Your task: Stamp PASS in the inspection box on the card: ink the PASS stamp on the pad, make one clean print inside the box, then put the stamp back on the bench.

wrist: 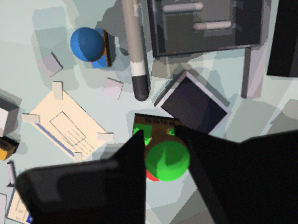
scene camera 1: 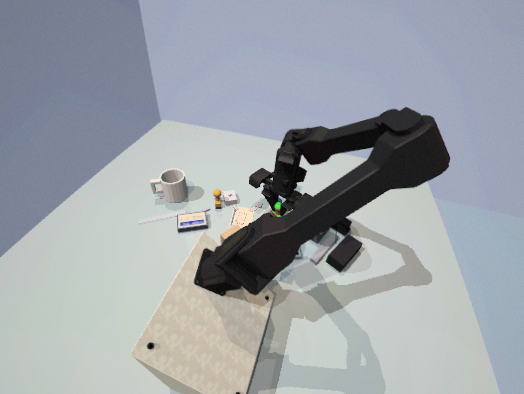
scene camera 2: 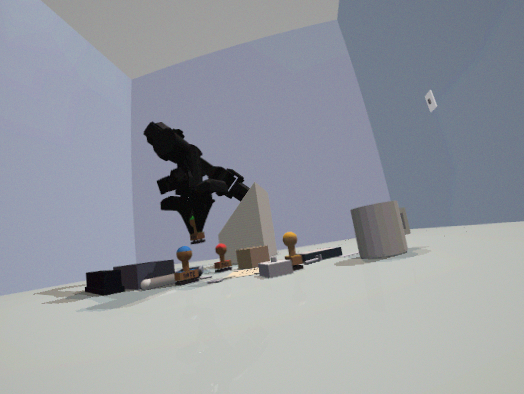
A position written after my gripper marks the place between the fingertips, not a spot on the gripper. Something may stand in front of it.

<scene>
I see my gripper (scene camera 2: 195,233), a green-knobbed stamp (wrist: 166,157), a mug (scene camera 2: 380,229), a blue-knobbed stamp (wrist: 90,45), a tray (scene camera 2: 132,275), a card (wrist: 58,116) and a dark ink pad (wrist: 186,98).
The mug shows as well in scene camera 1 (scene camera 1: 173,181). My gripper is seen too in the wrist view (wrist: 159,133) and in scene camera 1 (scene camera 1: 278,213). The wrist view misses the mug: it is out of frame.
</scene>
